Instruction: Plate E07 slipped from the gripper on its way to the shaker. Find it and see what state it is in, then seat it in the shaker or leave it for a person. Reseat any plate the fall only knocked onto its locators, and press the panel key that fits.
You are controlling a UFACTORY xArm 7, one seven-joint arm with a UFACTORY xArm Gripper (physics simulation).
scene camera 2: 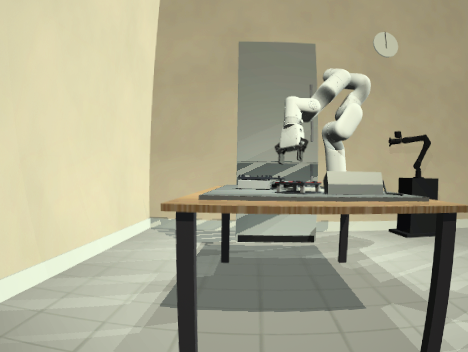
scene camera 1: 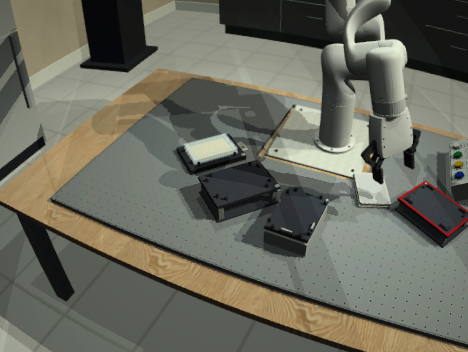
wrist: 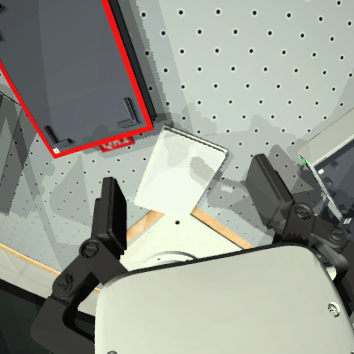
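Pixels of known places: gripper, fingertip midpoint: (scene camera 2: pixel 290 162) (scene camera 1: pixel 394 174) (wrist: pixel 185 178); arm's base at its link origin: (scene camera 1: pixel 334 140).
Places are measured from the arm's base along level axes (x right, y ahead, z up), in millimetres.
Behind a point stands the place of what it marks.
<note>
A white plate (scene camera 1: pixel 371 192) {y 217, x -133, z 10 mm} (wrist: pixel 175 170) {y 209, x -144, z 9 mm} lies flat on the perforated board beside the red-edged platform, off any locators. Its upper face looks plain; no wells or readable label show. My gripper (scene camera 1: pixel 394 172) {y 263, x -174, z 113 mm} (scene camera 2: pixel 291 160) {y 263, x -174, z 113 mm} (wrist: pixel 185 178) {y 263, x -174, z 113 mm} is open and empty above it, with one finger to either side in the wrist view. A grey-sided, dark-topped device (scene camera 1: pixel 296 215) {y 400, x 26, z 50 mm} and a taller black platform (scene camera 1: pixel 239 182) {y 329, x 183, z 47 mm} have corner locators and hold no plate. I cannot tell which is the shaker. The key panel (scene camera 1: pixel 458 162) {y 76, x -367, z 65 mm} has green, yellow and blue keys and a pale one.
The red-edged platform (scene camera 1: pixel 434 207) {y 254, x -298, z 35 mm} (wrist: pixel 75 85) {y 242, x -283, z 35 mm} with label QR1 (wrist: pixel 117 144) {y 190, x -221, z -3 mm} stands close to the white plate. A plate with pale wells (scene camera 1: pixel 211 149) {y 196, x 311, z 26 mm} sits on a low black base at the left. The arm's mounting plate (scene camera 1: pixel 285 142) {y 51, x 139, z -6 mm} lies behind the white plate.
</note>
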